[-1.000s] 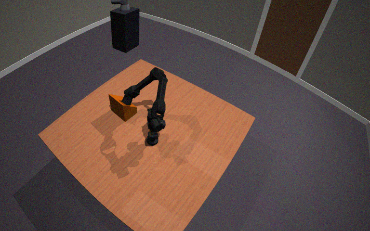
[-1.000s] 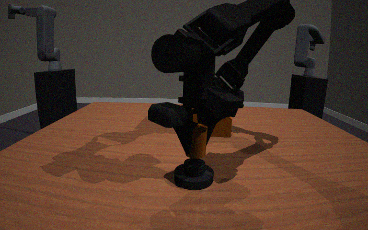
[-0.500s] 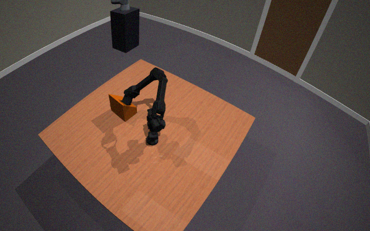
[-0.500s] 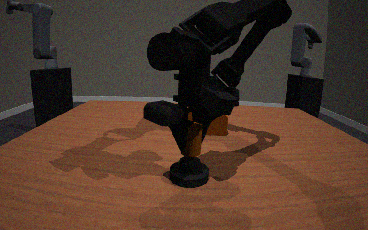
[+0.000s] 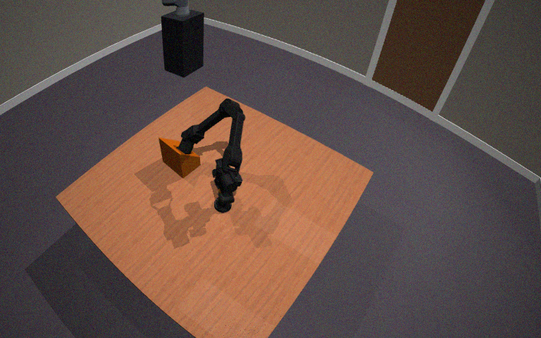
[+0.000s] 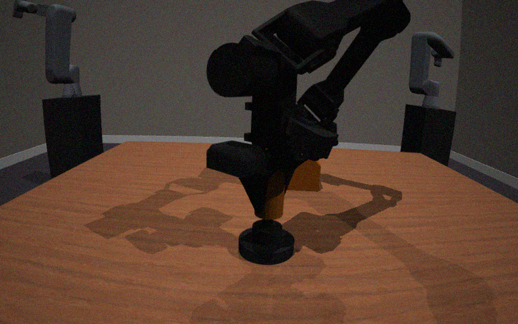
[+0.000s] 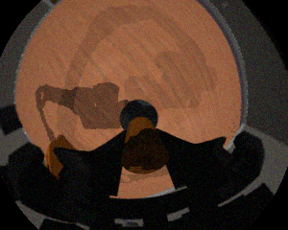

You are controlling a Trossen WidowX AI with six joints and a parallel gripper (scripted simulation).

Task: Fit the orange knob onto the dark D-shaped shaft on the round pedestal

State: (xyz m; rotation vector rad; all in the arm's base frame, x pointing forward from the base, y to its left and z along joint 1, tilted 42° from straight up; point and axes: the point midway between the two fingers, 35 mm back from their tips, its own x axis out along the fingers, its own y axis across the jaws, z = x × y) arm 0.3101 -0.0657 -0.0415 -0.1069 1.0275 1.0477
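The orange knob lies 20 mm above my gripper tip. Also, from my gripper tip: dark round pedestal 40 mm below.
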